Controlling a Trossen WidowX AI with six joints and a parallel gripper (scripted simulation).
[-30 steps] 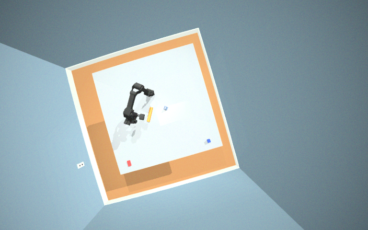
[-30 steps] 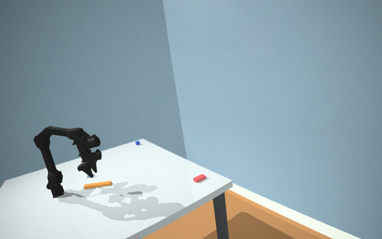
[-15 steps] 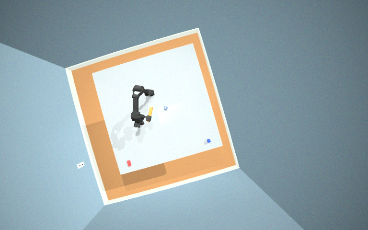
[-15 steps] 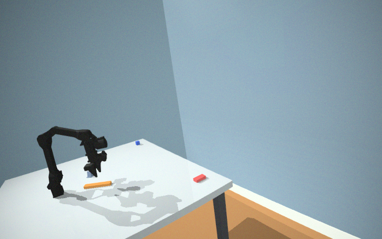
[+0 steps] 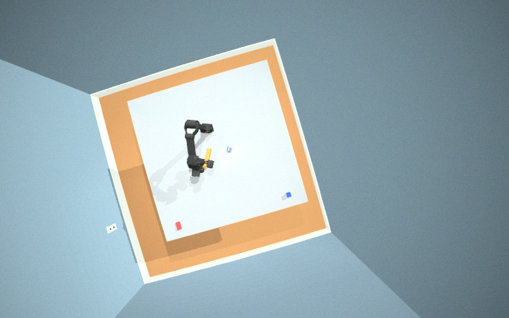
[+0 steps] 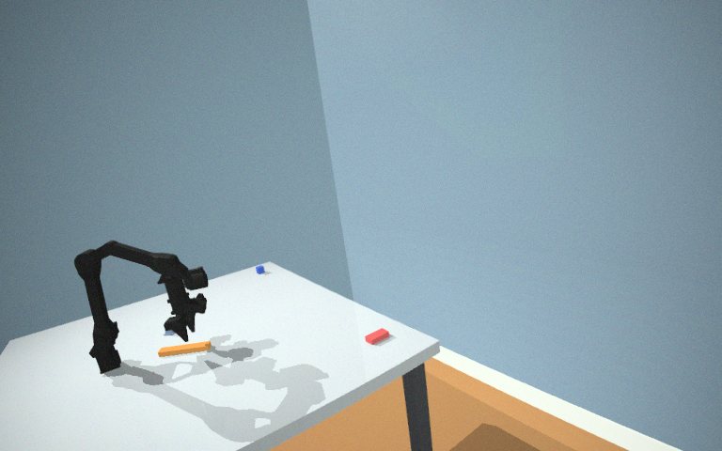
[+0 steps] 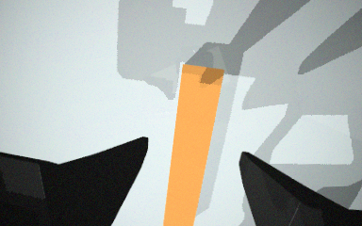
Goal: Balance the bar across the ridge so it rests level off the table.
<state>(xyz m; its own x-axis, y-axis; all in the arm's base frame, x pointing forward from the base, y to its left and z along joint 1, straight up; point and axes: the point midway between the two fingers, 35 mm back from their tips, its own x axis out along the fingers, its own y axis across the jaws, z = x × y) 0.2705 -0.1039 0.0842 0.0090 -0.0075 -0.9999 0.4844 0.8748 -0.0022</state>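
My gripper tip is now 4 cm above the orange bar, 3 cm past it and 2 cm to the right of it. From my gripper tip the other things lie so: small blue cube: 60 cm to the left, 47 cm ahead, 3 cm below; red block: 47 cm ahead, 40 cm to the right, 4 cm below.
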